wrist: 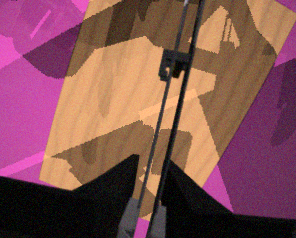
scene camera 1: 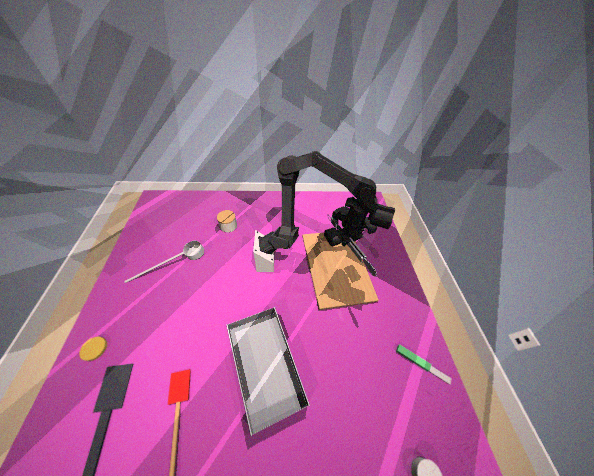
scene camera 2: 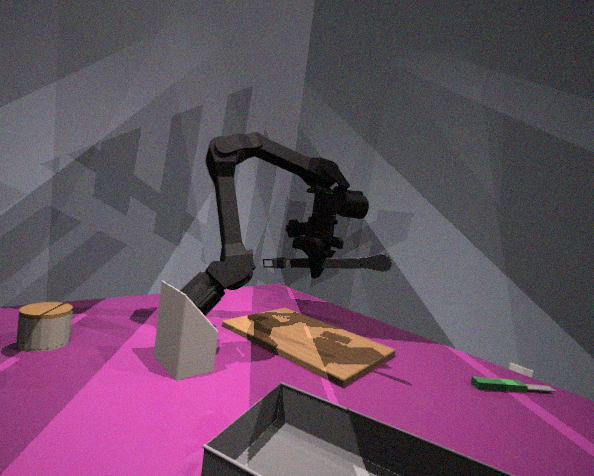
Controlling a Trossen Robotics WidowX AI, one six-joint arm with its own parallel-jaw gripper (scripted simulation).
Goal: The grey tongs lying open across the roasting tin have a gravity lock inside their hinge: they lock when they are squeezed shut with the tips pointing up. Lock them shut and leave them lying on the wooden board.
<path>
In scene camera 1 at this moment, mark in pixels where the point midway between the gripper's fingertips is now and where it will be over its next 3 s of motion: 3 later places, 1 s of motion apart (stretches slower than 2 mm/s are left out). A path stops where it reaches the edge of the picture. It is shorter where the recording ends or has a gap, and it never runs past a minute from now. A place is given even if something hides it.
My gripper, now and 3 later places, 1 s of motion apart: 345, 244; 344, 252; 340, 258; 337, 257
</path>
